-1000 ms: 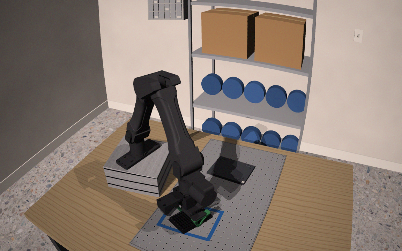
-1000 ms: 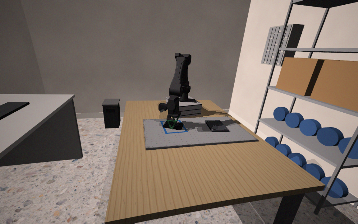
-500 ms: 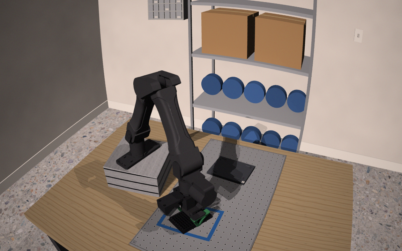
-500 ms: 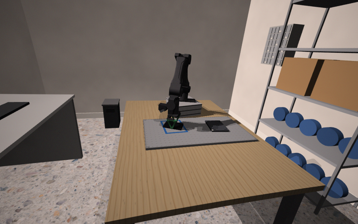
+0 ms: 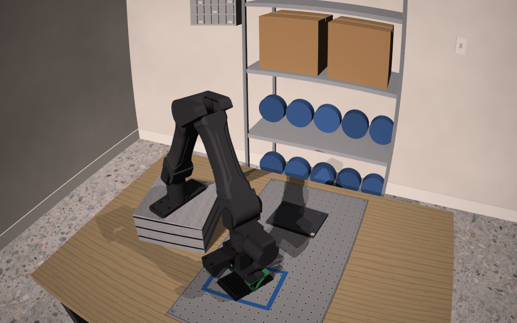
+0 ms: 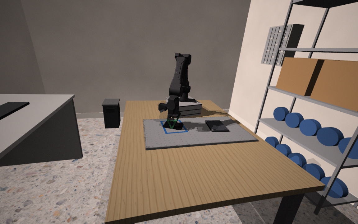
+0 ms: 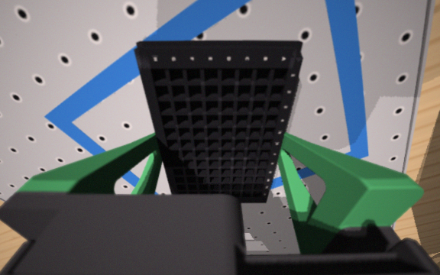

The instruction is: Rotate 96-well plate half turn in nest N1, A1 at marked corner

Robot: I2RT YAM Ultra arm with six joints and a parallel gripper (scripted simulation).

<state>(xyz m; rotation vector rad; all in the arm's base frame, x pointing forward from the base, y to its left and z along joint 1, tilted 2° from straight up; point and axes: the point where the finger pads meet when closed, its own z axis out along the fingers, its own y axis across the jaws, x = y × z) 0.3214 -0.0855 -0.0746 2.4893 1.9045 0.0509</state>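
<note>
Now: hand 310 mm to the right of the dark plate nest N1 and 20 mm past it. From my hand the other things lie so: white A1 label: 260 mm to the left, 60 mm ahead; black 96-well plate: right at my hand.
</note>
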